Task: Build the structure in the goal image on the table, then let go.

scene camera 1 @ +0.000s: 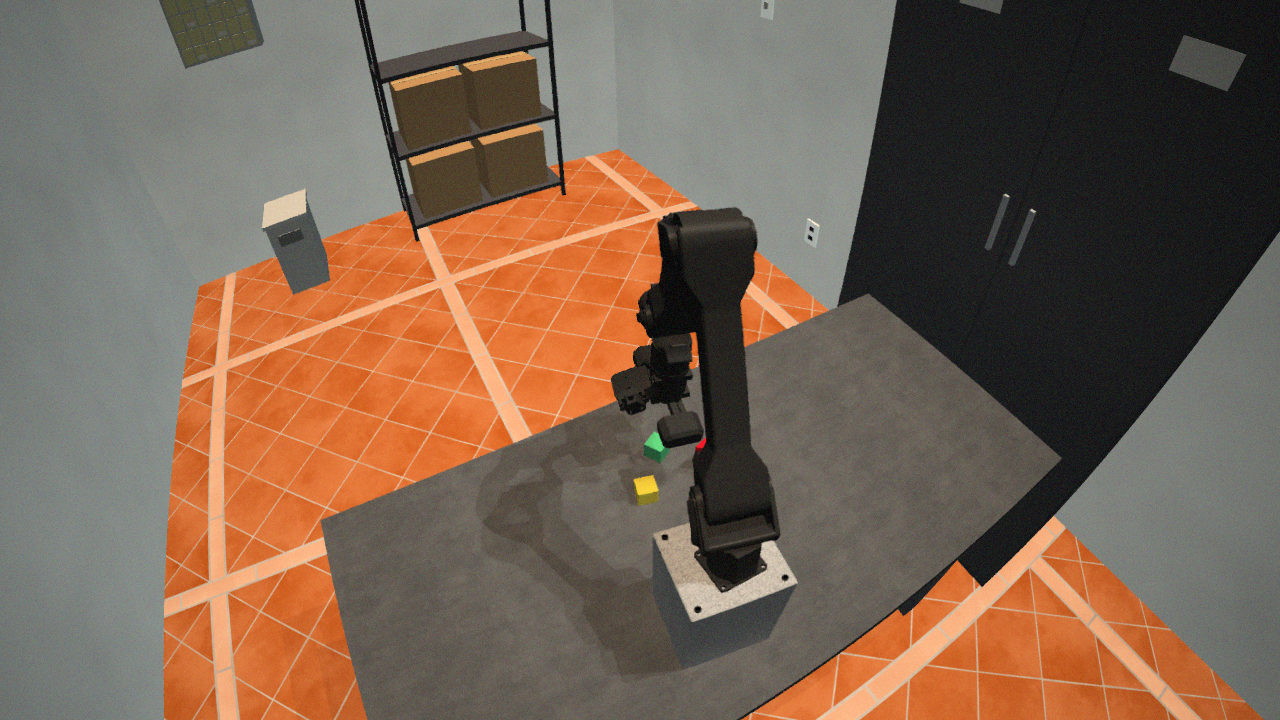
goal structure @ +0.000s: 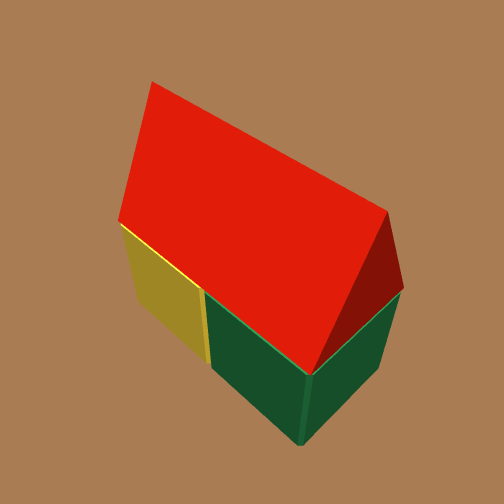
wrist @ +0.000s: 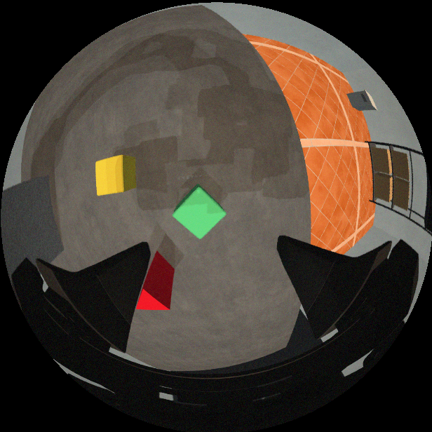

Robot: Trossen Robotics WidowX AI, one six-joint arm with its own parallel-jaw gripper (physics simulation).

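Places are measured from the arm's base along level axes (x left, y back, z up), in metres.
Where they show: gripper, fingertip midpoint: (scene camera 1: 663,423); arm's base at its link origin: (scene camera 1: 730,561).
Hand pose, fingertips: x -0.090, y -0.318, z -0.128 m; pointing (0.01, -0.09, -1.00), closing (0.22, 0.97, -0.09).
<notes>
Each offset is from my fingertips to the top centre of the thing. Level surfaces: height alone.
A green block @(dx +0.013, dy +0.004, dz -0.034 m) (scene camera 1: 656,446) (wrist: 199,212) sits on the table @(dz -0.067 m) (scene camera 1: 895,420), turned like a diamond in the wrist view, ahead of the gap between the fingers. A yellow block @(dx +0.072, dy +0.074, dz -0.034 m) (scene camera 1: 645,489) (wrist: 109,175) stands apart from it, nearer the robot's base. A red block @(dx -0.044, dy +0.077, dz -0.001 m) (scene camera 1: 700,444) (wrist: 161,275) with a triangular face lies beside the left finger in the wrist view, partly covered by that finger; in the scene view the arm hides most of it. My gripper (scene camera 1: 657,412) (wrist: 213,246) is open and empty, above the table near the green block.
The arm's base stands on a grey pedestal (scene camera 1: 684,586) at the table's near side. The far table edge runs behind the blocks. A black cabinet (scene camera 1: 953,179), a shelf rack with boxes and a bin (scene camera 1: 304,250) stand off the table.
</notes>
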